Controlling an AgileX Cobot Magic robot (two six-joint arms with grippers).
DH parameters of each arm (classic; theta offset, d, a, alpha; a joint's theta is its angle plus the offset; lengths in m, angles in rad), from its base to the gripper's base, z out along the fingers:
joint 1: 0 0.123 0 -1.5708
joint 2: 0.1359 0 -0.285 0
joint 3: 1.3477 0 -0.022 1.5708
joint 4: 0 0.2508 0 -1.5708
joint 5: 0 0 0.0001 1.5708
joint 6: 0 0.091 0 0
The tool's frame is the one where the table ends.
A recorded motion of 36 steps. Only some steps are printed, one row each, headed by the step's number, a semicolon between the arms.
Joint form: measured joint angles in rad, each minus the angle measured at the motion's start. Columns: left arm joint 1, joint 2, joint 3, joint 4, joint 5, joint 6; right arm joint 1, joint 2, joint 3, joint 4, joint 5, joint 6.
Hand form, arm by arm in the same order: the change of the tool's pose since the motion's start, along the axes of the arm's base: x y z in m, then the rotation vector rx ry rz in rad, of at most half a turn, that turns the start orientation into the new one. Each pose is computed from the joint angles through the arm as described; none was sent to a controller.
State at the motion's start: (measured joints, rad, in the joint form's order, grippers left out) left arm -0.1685 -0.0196 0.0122 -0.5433 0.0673 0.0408; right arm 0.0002 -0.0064 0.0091 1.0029 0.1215 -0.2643
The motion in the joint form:
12: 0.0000 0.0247 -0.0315 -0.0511 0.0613 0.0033; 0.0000 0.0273 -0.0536 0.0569 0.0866 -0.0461
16: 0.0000 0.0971 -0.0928 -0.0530 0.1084 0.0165; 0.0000 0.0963 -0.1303 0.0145 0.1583 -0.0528
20: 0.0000 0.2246 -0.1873 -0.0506 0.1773 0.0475; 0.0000 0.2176 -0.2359 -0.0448 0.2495 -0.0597
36: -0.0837 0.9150 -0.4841 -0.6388 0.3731 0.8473; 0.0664 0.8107 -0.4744 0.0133 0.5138 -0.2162
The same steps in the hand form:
12: -0.0001 -0.0034 0.0048 -0.0362 0.0515 -0.0378; -0.0011 0.0071 0.0132 0.0037 0.0117 0.0789
16: 0.0032 -0.0064 0.0178 -0.0146 0.0983 -0.0633; 0.0011 0.0121 0.0309 -0.0513 0.0413 0.1351
20: 0.0126 -0.0114 0.0364 0.0348 0.1794 -0.1017; 0.0096 0.0177 0.0528 -0.1223 0.1085 0.2048
36: 0.1020 -0.0649 0.0595 0.2465 0.4475 -0.5010; 0.0848 0.0461 0.0616 -0.1694 0.5290 0.5602

